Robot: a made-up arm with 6 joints.
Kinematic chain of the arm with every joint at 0, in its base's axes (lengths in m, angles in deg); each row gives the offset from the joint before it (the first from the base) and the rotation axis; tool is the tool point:
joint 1: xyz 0 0 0.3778 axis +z
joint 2: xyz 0 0 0 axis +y
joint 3: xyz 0 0 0.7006 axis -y
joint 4: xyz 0 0 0 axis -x
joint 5: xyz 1.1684 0 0 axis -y
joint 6: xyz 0 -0.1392 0 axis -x
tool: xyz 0 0 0
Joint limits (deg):
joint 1: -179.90..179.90
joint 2: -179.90..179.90
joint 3: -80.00..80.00
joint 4: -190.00..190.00
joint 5: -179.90..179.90
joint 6: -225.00..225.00
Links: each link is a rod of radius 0.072 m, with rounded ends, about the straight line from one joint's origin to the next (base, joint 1, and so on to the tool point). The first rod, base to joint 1, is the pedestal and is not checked.
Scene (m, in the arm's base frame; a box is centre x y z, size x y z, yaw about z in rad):
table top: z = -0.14
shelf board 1: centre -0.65 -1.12 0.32 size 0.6 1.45 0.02 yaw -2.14
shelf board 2: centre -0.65 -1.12 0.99 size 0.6 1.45 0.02 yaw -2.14
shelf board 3: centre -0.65 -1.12 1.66 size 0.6 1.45 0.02 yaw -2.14
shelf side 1: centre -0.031 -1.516 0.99 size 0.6 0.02 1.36 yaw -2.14
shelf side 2: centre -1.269 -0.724 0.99 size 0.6 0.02 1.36 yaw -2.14
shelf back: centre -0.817 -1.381 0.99 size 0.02 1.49 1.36 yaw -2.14
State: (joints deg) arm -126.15 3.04 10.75 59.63 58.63 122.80
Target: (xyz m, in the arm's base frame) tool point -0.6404 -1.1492 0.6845
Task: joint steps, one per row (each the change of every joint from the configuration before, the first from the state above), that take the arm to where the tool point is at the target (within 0.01 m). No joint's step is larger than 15 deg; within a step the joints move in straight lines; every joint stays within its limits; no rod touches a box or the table.
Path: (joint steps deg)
1: -0.70 -14.81 -12.91 -0.83 0.00 0.00
2: -0.69 -14.81 -12.90 -0.84 0.00 0.00
3: 5.54 -2.50 -12.76 0.07 0.00 0.00
4: 5.54 -2.50 -12.76 0.07 0.00 0.00
5: 5.54 -2.50 -12.75 0.07 0.00 0.00
6: -1.29 12.61 11.43 0.33 0.00 0.00
7: -1.28 12.62 11.42 0.32 0.00 0.00
8: -1.28 12.61 11.43 0.33 0.00 0.00
9: -1.28 12.61 11.43 0.33 0.00 0.00

